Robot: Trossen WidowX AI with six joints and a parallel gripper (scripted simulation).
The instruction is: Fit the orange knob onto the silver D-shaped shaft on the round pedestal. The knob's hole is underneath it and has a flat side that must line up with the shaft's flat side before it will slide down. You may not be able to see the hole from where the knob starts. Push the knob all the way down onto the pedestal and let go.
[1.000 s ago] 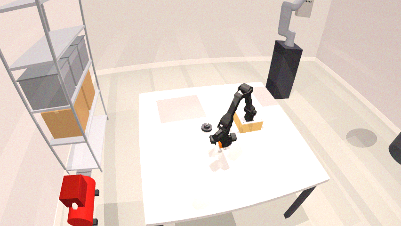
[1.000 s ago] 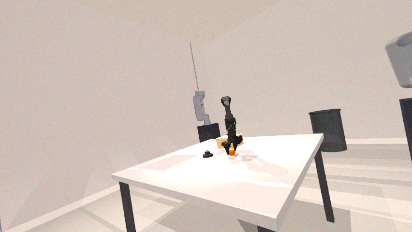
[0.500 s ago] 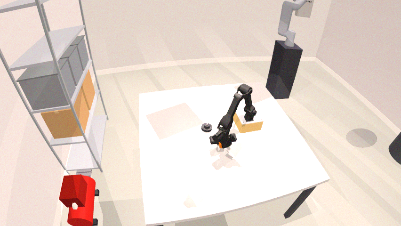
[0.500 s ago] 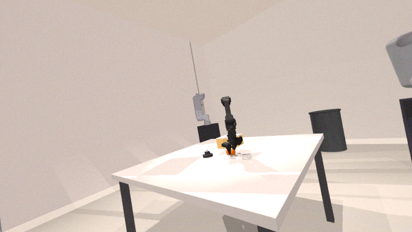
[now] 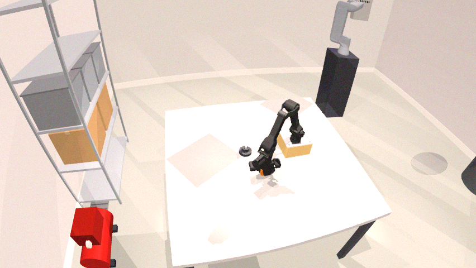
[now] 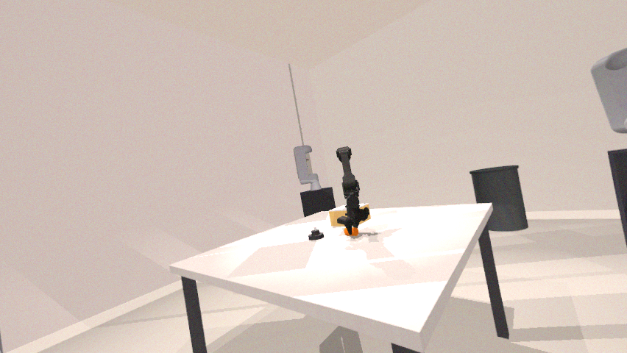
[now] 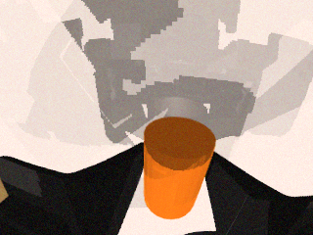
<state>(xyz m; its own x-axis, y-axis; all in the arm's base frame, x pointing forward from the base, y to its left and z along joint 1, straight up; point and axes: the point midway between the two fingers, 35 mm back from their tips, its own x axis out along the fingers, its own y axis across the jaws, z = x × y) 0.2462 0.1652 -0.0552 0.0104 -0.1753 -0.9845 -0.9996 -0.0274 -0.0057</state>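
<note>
The dark round pedestal lies 80 mm ahead of my gripper tip, 190 mm to the right of it and 20 mm above it. From my gripper tip the other things lie so: orange knob: 10 mm to the left, 10 mm above.
</note>
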